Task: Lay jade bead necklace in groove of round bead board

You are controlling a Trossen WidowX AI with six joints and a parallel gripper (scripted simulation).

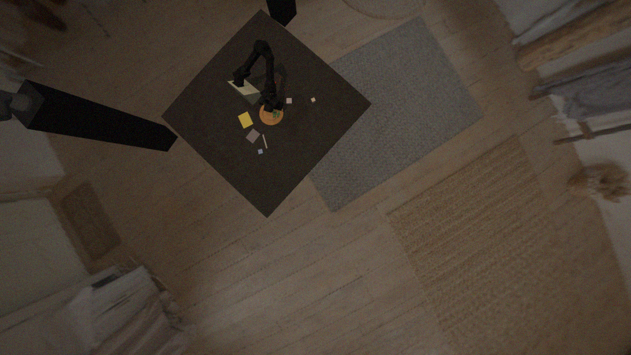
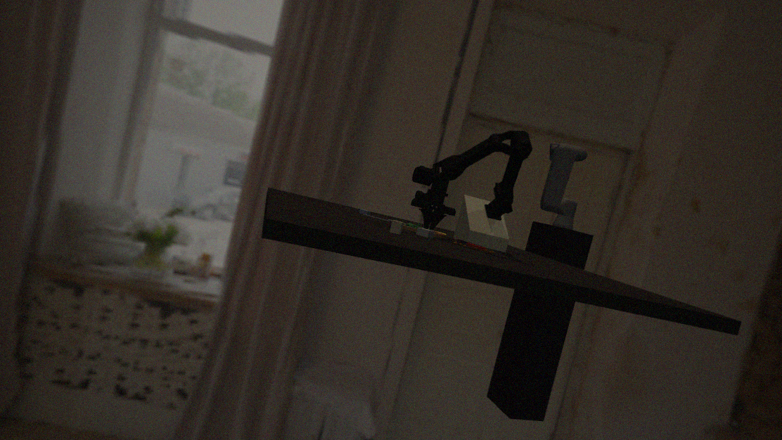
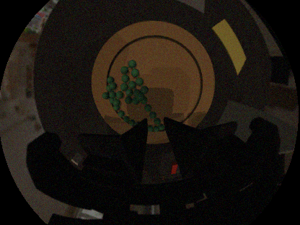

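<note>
Right now the round bead board is 5 cm to the right of my gripper tip, 1 cm below it and 1 cm ahead of it. Also, from my gripper tip: yellow square: 22 cm to the right, 13 cm behind, 1 cm below; then grey-white block: 12 cm to the left, 7 cm ahead; then red item: 13 cm to the left, 12 cm behind, 1 cm below.
</note>
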